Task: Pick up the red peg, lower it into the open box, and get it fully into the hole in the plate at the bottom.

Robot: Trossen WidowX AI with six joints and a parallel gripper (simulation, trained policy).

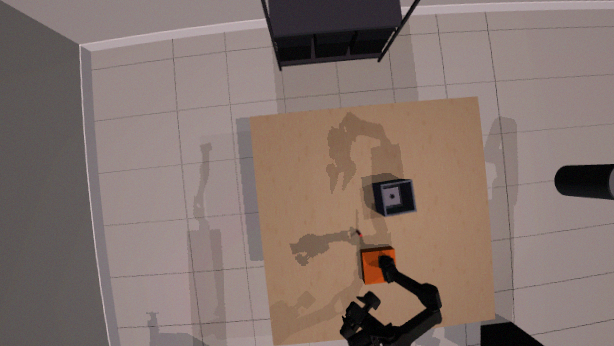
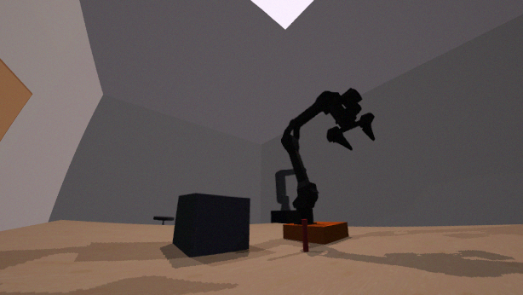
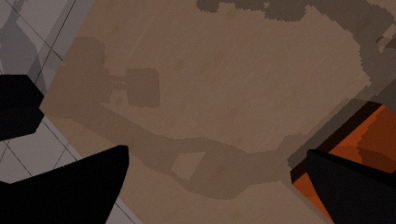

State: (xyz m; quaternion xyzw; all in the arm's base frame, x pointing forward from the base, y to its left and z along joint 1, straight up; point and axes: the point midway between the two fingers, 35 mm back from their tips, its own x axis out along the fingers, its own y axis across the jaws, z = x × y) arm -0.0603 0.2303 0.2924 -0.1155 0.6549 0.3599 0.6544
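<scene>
Now: the red peg 22 cm ahead of my gripper tip, 11 cm to the right of it and 27 cm below it. Round my gripper tip: light grey plate: 41 cm ahead, 30 cm to the right, 27 cm below.
</scene>
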